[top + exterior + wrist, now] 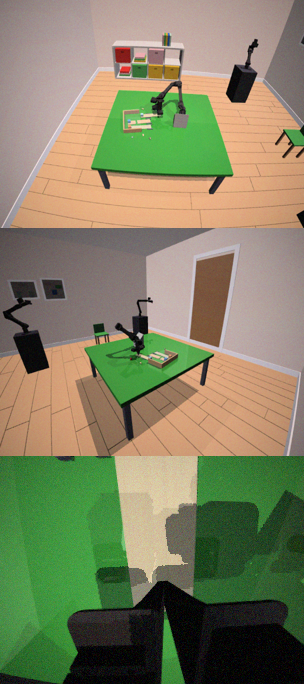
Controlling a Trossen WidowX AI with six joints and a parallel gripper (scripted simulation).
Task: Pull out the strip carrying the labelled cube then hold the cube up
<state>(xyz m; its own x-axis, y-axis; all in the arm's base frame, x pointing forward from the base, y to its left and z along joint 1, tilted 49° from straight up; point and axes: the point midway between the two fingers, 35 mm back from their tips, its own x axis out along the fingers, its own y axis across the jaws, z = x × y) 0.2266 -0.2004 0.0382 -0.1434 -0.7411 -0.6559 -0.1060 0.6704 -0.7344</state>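
My gripper tip is now 200 mm short of the labelled cube, 20 mm to the right of it and 20 mm below it. Round my gripper tip: red piece (40 mm ahead, 140 mm to the right, 10 mm above).
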